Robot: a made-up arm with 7 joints.
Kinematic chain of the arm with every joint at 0, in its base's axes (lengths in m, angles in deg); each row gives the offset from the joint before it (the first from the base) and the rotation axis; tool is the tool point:
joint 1: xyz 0 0.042 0 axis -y
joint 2: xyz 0 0.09 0 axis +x
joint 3: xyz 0 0 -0.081 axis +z
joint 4: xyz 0 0 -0.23 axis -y
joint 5: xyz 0 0 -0.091 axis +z
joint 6: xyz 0 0 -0.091 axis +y
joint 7: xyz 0 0 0 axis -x
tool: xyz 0 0 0
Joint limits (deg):
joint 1: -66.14..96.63
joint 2: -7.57..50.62
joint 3: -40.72..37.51
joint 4: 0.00..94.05
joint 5: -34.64..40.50
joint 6: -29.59..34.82
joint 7: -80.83..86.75
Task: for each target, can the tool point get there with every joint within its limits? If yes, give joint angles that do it. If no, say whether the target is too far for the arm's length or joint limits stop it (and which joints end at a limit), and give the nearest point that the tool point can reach.
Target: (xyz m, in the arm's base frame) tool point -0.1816 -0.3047 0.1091
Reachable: no: joint limits stop it (at a limit: joint 1, joint 2, joint 3, joint 4) | nearest point -0.2004 -0.0247 -0.2391 | short by 0.447 m
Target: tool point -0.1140 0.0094 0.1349
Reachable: no: joint limits stop it (at a limit: joint 1, joint 2, joint 3, joint 4) | nearest point 0.2622 -0.0247 0.1690 | short by 0.379 m
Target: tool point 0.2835 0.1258 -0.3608
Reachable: yes | joints 22.26 2.08 -10.03 44.53 30.31 -20.38 -12.34
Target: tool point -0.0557 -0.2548 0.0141
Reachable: no: joint limits stop it (at a limit: joint 1, joint 2, joint 3, joint 4) | nearest point -0.2004 -0.0247 -0.2391 | short by 0.371 m
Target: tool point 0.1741 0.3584 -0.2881
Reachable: yes | joints 0.81 32.78 10.99 72.14 20.68 -12.01 -29.35
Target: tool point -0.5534 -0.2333 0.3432
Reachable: no: too far | nearest point -0.4469 0.0671 -0.1977 | short by 0.628 m
